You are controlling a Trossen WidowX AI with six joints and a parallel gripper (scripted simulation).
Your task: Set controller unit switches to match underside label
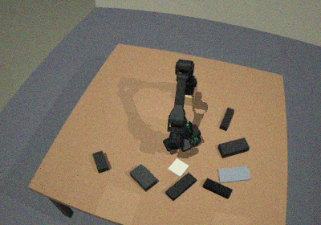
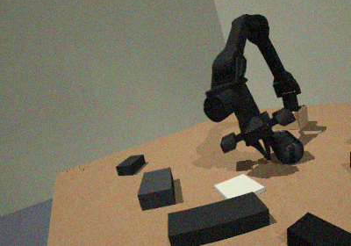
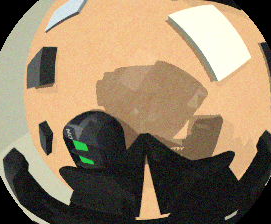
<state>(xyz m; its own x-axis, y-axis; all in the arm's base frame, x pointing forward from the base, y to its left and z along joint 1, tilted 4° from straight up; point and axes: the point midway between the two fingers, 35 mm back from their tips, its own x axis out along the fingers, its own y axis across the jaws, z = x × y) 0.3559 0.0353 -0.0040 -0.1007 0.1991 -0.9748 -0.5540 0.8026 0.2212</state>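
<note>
My gripper tip is now 140 mm short of the white tile, 10 mm to the left of it and 10 mm above it. The rest, counted from my gripper tip: slim dark block 230 mm behind, 210 mm to the left; grey plate 120 mm ahead, 280 mm to the left, 10 mm below.
</note>
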